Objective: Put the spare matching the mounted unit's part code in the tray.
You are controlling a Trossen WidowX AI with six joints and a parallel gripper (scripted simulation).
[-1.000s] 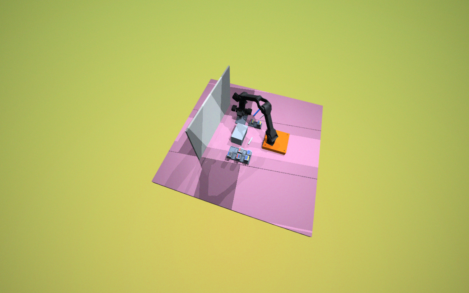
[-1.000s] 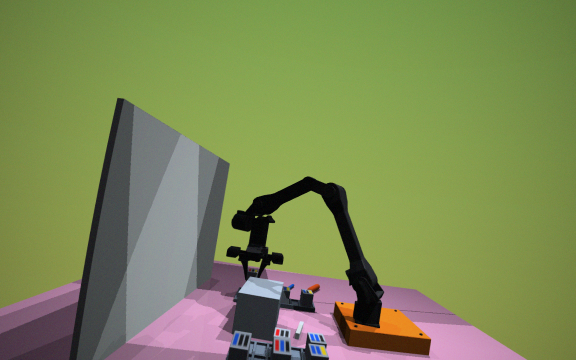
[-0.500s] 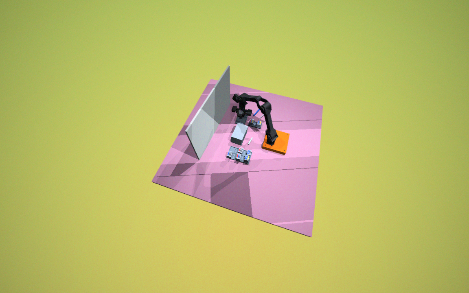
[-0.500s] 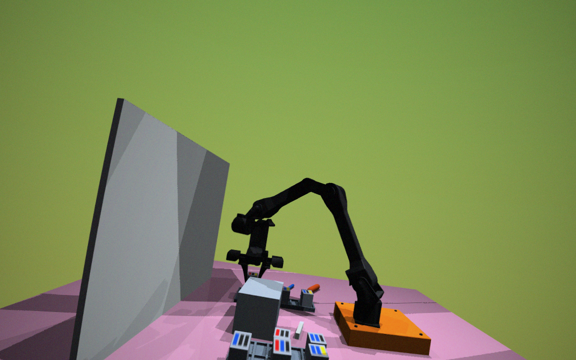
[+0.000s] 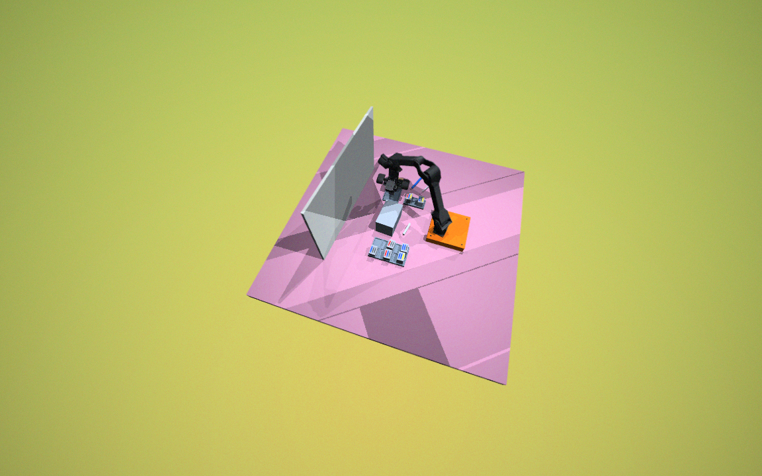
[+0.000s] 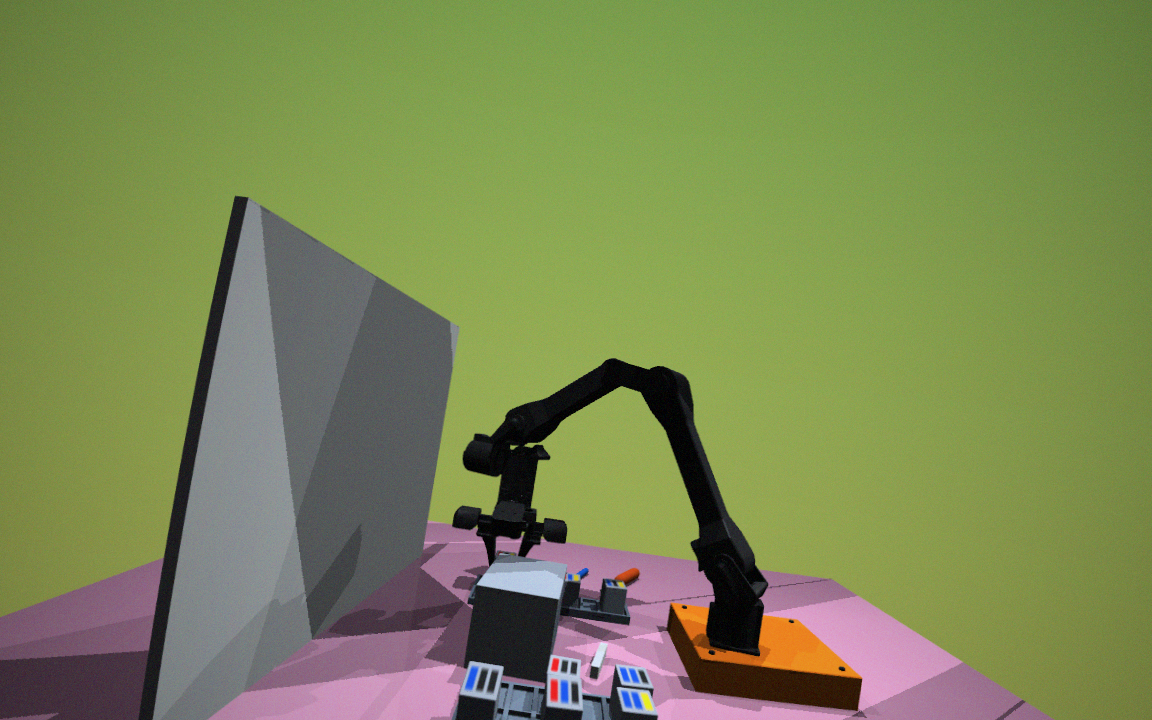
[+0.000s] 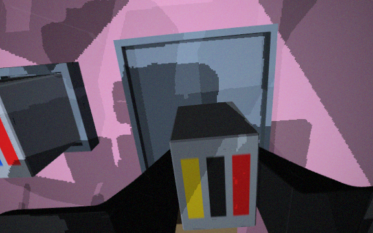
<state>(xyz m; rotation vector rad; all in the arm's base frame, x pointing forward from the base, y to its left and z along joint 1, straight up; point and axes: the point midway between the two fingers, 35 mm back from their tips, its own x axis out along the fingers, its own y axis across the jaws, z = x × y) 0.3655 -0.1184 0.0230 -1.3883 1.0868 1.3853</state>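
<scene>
The grey spare block is 2 cm above my gripper tip. Round my gripper tip: small rack: 15 cm behind, 1 cm to the right, 2 cm below; grey tray: 3 cm below; blue pen: 10 cm behind, 17 cm to the right, 3 cm below.
</scene>
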